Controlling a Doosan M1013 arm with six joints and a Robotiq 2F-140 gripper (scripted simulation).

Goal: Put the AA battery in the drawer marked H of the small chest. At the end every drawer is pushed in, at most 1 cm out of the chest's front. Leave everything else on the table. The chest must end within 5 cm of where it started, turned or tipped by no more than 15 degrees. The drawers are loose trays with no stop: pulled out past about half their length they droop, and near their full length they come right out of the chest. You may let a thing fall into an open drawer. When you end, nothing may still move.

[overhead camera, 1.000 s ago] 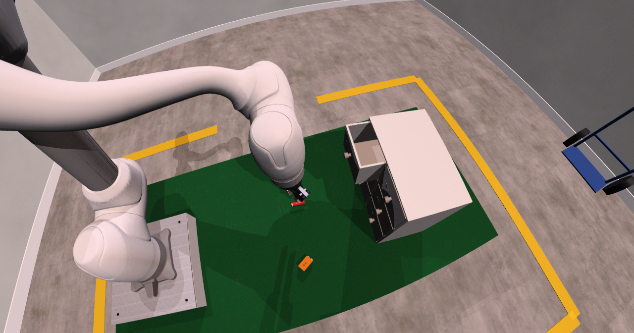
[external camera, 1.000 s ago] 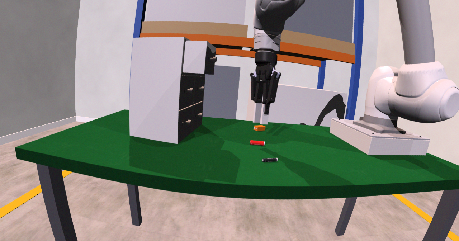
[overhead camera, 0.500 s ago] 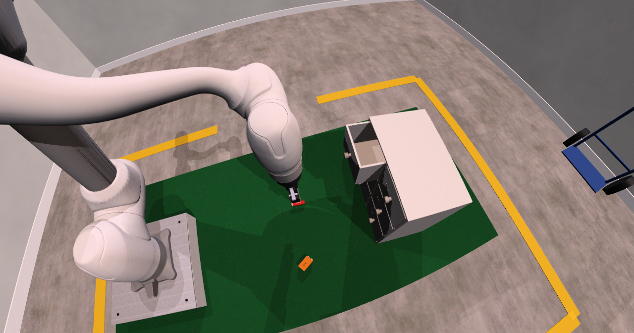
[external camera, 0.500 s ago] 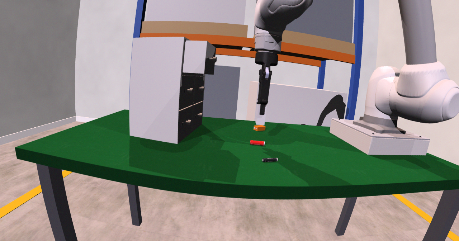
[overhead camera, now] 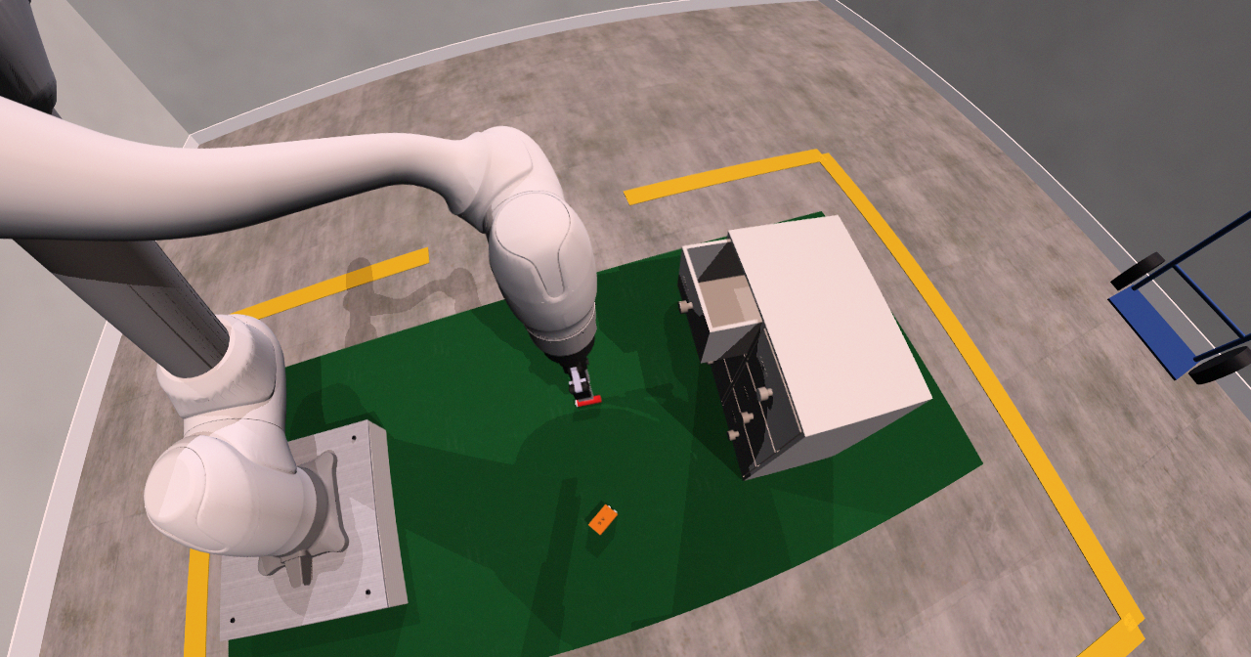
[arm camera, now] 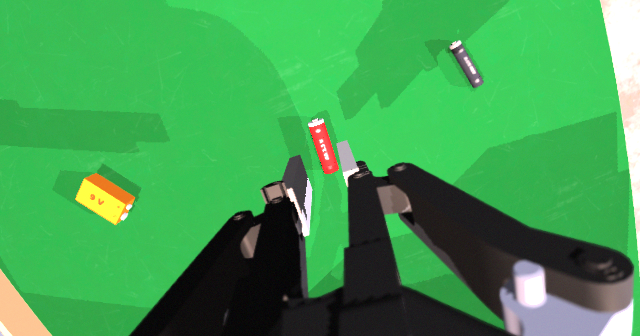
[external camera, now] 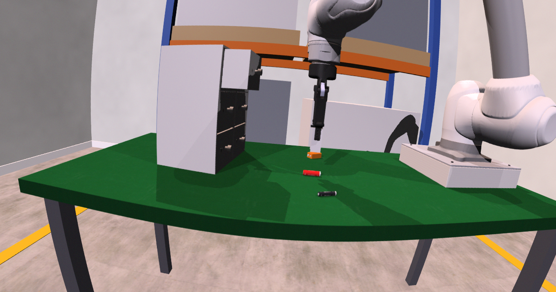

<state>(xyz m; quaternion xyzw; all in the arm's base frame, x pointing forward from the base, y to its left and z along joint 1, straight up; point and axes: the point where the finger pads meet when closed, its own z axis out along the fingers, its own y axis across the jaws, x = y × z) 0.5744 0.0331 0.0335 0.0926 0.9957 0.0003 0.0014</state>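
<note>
The red cylinder lies 100 mm below my hand. From my hand the other things lie so: black AA battery (150 mm to the left, 100 mm below); then drawer marked H (260 mm ahead, 140 mm above, 40 mm to the right); then orange block (210 mm to the right, 100 mm below, 50 mm behind).
</note>
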